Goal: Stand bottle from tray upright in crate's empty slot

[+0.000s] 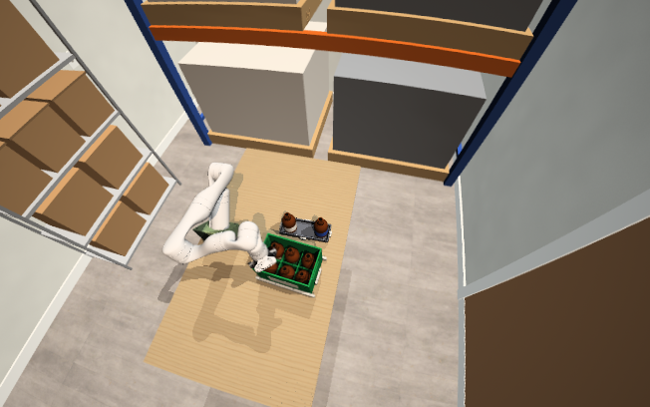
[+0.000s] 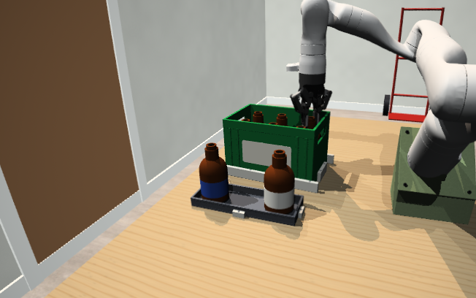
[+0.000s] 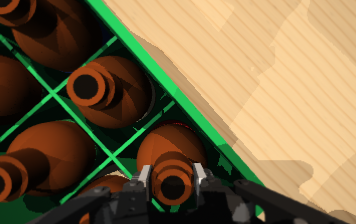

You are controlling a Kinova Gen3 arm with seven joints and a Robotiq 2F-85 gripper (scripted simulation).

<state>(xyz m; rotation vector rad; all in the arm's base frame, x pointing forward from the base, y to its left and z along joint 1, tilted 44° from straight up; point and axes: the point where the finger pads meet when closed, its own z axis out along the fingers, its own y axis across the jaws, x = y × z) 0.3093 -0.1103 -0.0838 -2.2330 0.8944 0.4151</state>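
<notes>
Now: the green crate 90 mm ahead of my hand, 40 mm to the left of it and 70 mm below it. Also, from my hand: dark tray (110 mm ahead, 270 mm to the left, 150 mm below).
</notes>
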